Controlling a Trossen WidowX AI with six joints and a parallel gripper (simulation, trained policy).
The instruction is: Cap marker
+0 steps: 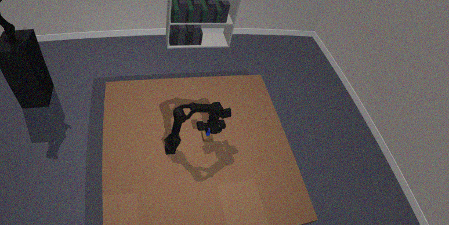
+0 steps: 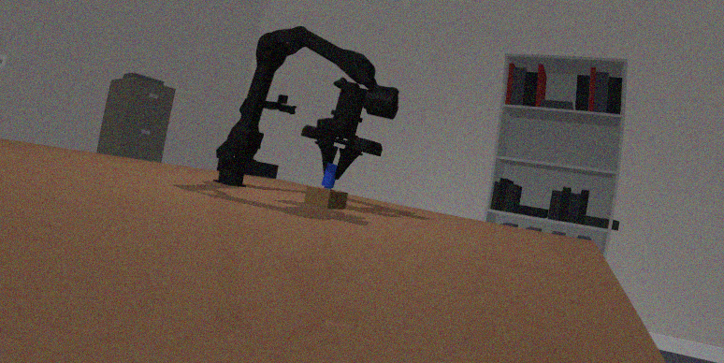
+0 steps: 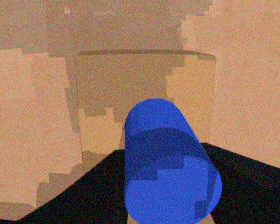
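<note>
My gripper tip is 1 cm below the blue cap. Also, from my gripper tip: tan holder block: 5 cm below.
</note>
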